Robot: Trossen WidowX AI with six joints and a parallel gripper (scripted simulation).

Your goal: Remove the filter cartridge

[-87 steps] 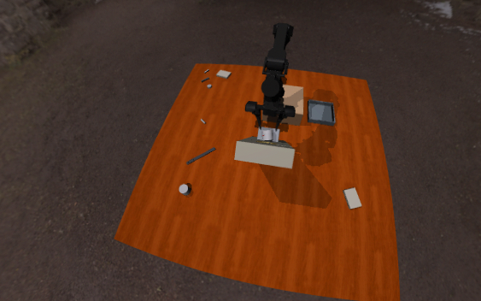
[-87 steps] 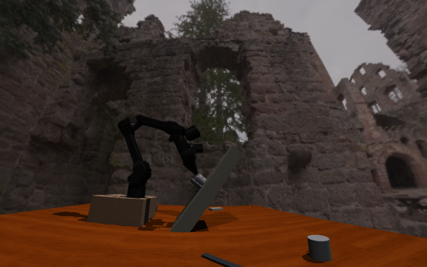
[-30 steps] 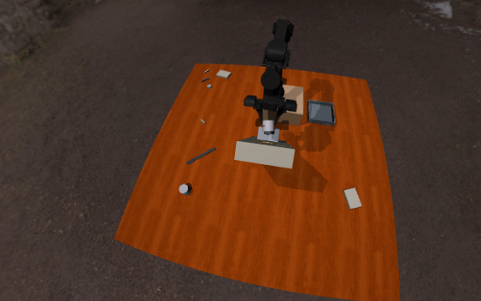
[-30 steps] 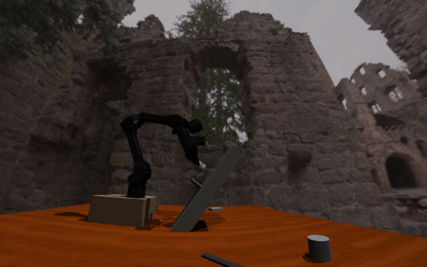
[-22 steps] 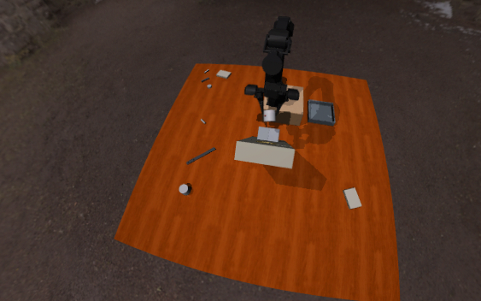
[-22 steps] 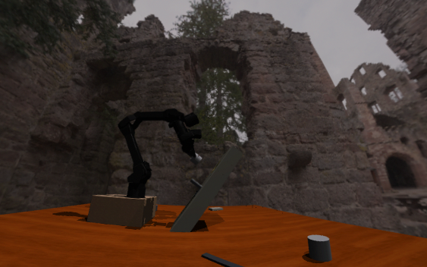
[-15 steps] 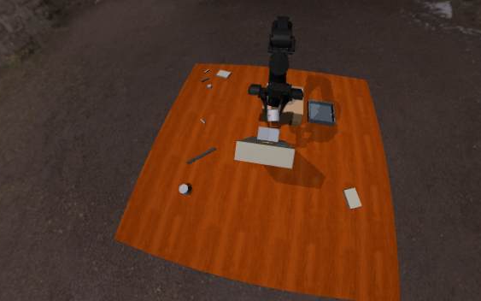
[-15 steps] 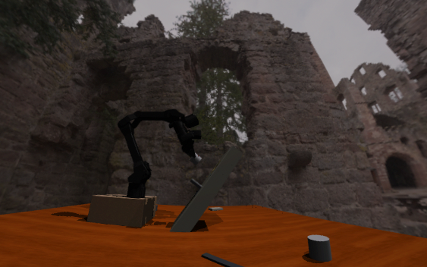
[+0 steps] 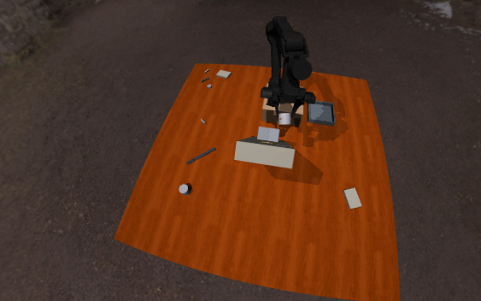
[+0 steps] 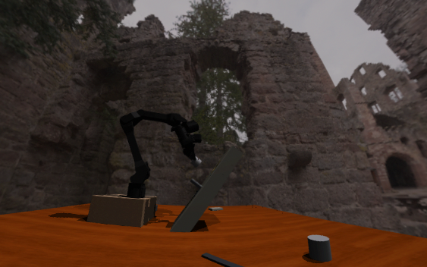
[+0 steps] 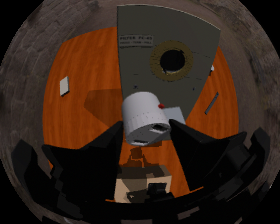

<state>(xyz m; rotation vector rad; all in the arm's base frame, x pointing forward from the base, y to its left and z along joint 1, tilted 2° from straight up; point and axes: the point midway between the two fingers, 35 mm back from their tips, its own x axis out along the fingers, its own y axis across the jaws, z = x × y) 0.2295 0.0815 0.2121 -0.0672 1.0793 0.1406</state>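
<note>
The tray lies 33 cm behind my gripper tip, 28 cm below it and 19 cm to the left of it. The rest, counted from my gripper tip: round filter cartridge: right at my gripper tip; grey service panel: 11 cm below, 7 cm ahead, 4 cm to the right.
</note>
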